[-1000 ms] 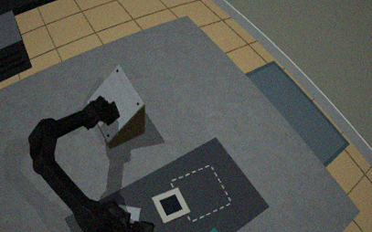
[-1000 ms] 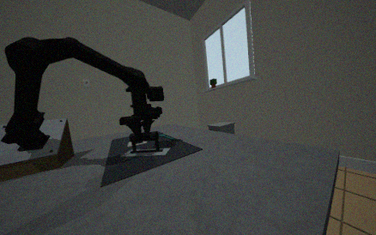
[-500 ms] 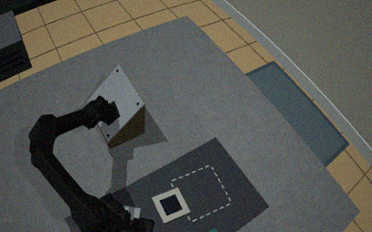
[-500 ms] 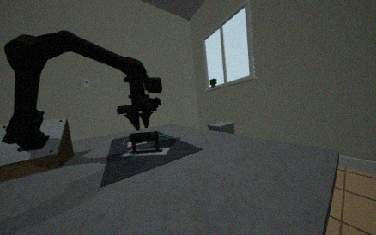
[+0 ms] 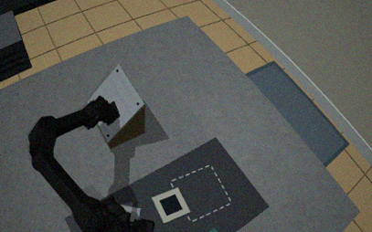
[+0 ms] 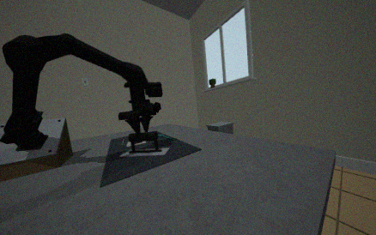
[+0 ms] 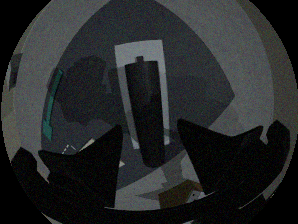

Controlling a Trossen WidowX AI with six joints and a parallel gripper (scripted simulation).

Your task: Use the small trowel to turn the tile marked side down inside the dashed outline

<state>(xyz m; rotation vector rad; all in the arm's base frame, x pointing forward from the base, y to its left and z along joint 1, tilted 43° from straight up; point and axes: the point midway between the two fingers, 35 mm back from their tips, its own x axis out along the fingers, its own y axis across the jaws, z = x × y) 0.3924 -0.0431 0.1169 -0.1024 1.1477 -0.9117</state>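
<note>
The trowel is 20 mm behind my gripper tip, 10 mm to the left of it and 50 mm below it. The rest, counted from my gripper tip: dark mat (170 mm to the left, 100 mm below); then small teal piece (130 mm ahead, 210 mm to the left, 80 mm below); then tile (40 mm behind, 190 mm to the left, 80 mm below).
</note>
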